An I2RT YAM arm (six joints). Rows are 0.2 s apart.
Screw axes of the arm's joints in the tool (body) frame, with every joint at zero. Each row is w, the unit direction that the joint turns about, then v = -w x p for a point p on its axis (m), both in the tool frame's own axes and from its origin. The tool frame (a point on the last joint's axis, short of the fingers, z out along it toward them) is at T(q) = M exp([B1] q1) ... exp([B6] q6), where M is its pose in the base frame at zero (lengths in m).
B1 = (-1, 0, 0, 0, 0.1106, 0)
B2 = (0, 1, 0, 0.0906, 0, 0.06)
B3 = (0, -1, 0, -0.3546, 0, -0.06)
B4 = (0, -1, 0, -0.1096, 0, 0)
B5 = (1, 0, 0, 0, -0.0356, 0)
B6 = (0, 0, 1, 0, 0, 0)
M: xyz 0.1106 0 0.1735 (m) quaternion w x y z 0.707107 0 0.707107 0
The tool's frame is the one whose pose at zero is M.
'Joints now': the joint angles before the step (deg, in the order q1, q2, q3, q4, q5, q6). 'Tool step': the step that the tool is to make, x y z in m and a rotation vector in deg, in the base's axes. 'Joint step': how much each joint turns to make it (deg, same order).
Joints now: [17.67, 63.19, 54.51, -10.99, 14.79, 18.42]
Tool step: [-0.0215, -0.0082, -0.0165, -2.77, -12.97, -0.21]
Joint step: [-0.08, -7.40, -12.79, 18.71, 1.60, -6.60]
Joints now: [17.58, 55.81, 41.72, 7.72, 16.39, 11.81]
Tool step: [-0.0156, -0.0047, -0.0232, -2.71, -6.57, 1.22]
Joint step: [-0.11, -4.26, -9.79, 12.30, -1.09, -4.81]
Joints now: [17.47, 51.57, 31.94, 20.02, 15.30, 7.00]
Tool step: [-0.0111, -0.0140, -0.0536, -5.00, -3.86, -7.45]
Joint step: [-1.98, 0.55, -14.23, 19.04, 5.21, -6.43]
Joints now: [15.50, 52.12, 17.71, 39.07, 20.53, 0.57]
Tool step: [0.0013, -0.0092, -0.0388, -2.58, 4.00, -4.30]
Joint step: [-2.32, 6.30, -5.95, 8.37, 1.90, -1.72]
